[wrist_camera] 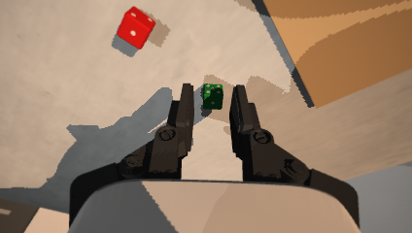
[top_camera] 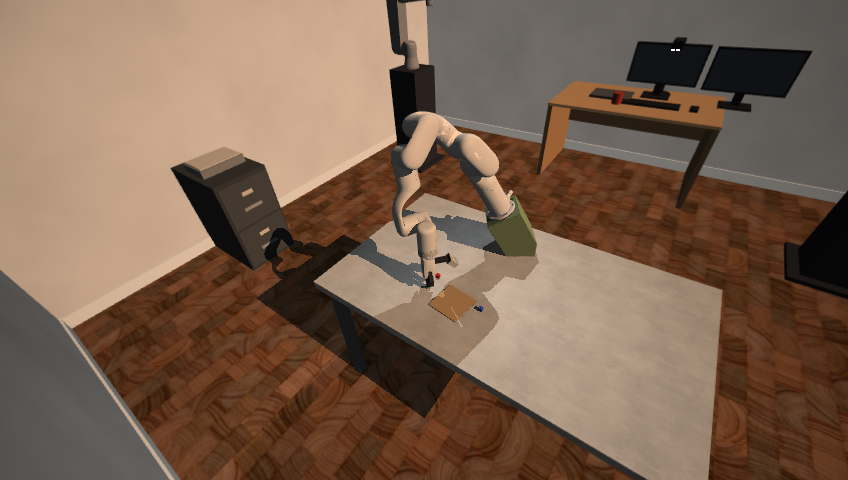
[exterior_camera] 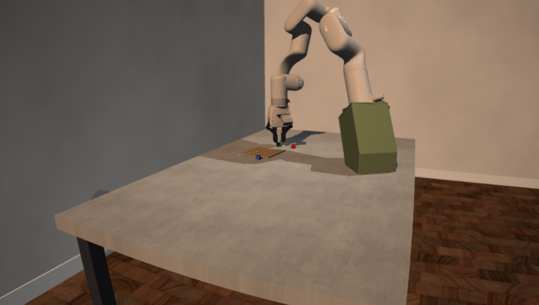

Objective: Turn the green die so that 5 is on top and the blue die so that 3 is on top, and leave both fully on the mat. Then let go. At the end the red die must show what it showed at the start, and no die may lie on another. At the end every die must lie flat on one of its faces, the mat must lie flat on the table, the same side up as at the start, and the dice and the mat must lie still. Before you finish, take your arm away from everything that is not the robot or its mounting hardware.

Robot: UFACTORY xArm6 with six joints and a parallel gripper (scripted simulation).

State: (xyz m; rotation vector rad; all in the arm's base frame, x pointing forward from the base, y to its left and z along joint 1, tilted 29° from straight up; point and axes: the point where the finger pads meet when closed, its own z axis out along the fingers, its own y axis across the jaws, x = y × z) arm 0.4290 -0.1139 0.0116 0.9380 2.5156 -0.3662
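Now: the green die 3 cm below my hand, 1 cm to the right of it and 1 cm ahead of it. From my hand the other things lie so: blue die 24 cm to the left, 3 cm below, 1 cm behind; then tan mat 13 cm to the left, 4 cm below, 2 cm ahead; then red die 7 cm behind, 3 cm below.
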